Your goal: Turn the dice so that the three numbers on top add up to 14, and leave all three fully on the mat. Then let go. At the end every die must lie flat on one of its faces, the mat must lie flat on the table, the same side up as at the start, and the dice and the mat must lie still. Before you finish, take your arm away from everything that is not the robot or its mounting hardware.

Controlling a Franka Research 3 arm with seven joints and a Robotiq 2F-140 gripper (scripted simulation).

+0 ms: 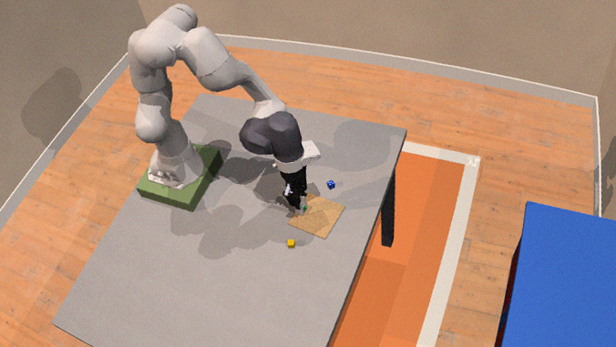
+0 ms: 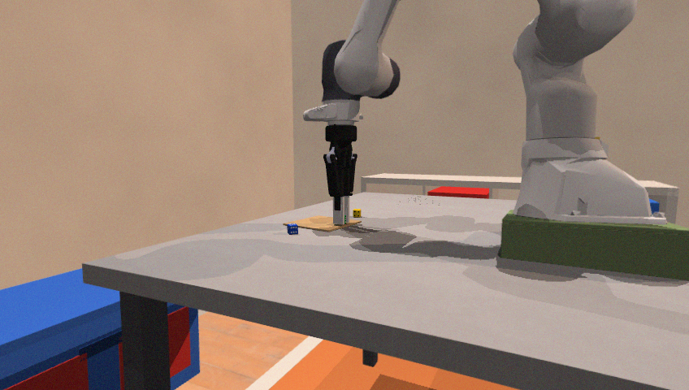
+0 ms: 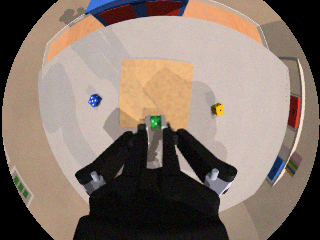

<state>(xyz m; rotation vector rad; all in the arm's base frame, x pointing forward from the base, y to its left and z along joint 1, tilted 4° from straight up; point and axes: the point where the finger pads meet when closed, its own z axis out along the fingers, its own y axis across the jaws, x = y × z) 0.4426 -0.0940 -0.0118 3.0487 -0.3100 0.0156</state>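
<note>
The green die is 20 mm below my hand. From my hand the other things lie so: tan mat (50 mm ahead, 40 mm below, 10 mm to the right); then yellow die (130 mm to the right, 30 mm below, 10 mm behind); then blue die (110 mm to the left, 80 mm ahead, 30 mm below).
</note>
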